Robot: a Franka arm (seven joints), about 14 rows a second.
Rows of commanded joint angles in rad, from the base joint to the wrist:
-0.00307 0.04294 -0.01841 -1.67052 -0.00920 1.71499 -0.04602
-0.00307 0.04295 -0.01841 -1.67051 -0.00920 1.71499 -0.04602
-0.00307 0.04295 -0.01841 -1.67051 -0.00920 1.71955 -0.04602
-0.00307 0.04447 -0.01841 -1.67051 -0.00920 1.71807 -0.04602
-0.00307 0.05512 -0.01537 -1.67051 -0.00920 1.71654 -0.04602
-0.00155 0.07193 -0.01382 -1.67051 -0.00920 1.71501 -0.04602
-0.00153 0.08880 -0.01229 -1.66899 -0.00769 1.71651 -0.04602
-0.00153 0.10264 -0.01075 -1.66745 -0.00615 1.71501 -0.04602
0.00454 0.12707 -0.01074 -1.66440 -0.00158 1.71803 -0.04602
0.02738 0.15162 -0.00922 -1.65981 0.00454 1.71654 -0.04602
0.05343 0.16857 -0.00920 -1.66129 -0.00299 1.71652 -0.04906
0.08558 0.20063 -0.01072 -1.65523 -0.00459 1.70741 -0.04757
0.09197 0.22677 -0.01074 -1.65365 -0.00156 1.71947 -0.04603
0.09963 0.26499 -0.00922 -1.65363 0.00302 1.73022 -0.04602
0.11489 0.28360 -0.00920 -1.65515 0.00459 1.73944 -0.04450
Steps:
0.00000 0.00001 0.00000 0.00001 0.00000 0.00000 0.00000
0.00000 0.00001 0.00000 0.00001 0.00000 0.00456 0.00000
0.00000 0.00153 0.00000 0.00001 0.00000 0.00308 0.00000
0.00000 0.01218 0.00304 0.00001 0.00000 0.00155 0.00000
0.00152 0.02899 0.00459 0.00001 0.00000 0.00002 0.00000
0.00154 0.04586 0.00612 0.00153 0.00151 0.00152 0.00000
0.00154 0.05970 0.00766 0.00307 0.00305 0.00002 0.00000
0.00761 0.08413 0.00767 0.00612 0.00762 0.00304 0.00000
0.03045 0.10868 0.00919 0.01071 0.01374 0.00155 0.00000
0.05650 0.12563 0.00921 0.00923 0.00621 0.00153 -0.00304
0.08865 0.15769 0.00769 0.01529 0.00461 -0.00758 -0.00155
0.09504 0.18383 0.00767 0.01687 0.00764 0.00448 -0.00001
0.10270 0.22205 0.00919 0.01689 0.01222 0.01523 0.00000
0.11796 0.24066 0.00921 0.01537 0.01379 0.02445 0.00152

